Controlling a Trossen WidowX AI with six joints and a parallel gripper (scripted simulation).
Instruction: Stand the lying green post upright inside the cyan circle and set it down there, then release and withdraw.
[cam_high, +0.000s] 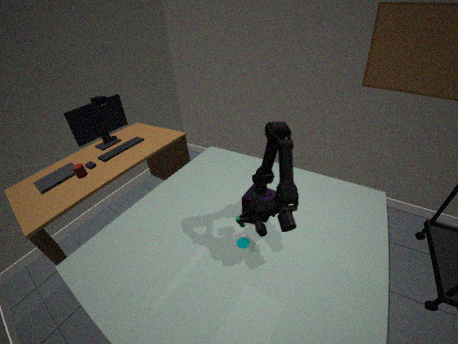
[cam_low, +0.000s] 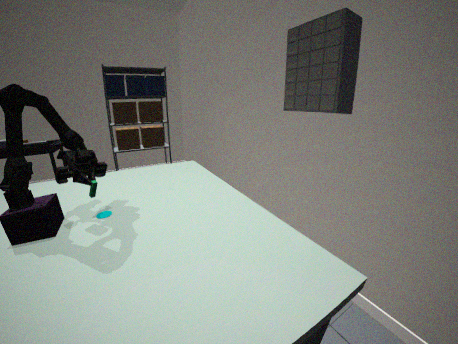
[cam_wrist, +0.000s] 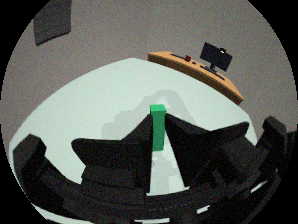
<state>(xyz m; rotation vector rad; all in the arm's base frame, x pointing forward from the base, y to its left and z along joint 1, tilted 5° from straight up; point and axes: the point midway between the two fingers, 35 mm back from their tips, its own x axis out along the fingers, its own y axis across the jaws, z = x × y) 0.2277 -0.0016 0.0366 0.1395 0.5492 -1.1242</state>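
Now: the cyan circle 1 cm ahead of my gripper tip, 2 cm to the left of it and 14 cm below it. The rest, counted from my gripper tip: green post: 1 cm behind, 2 cm below.
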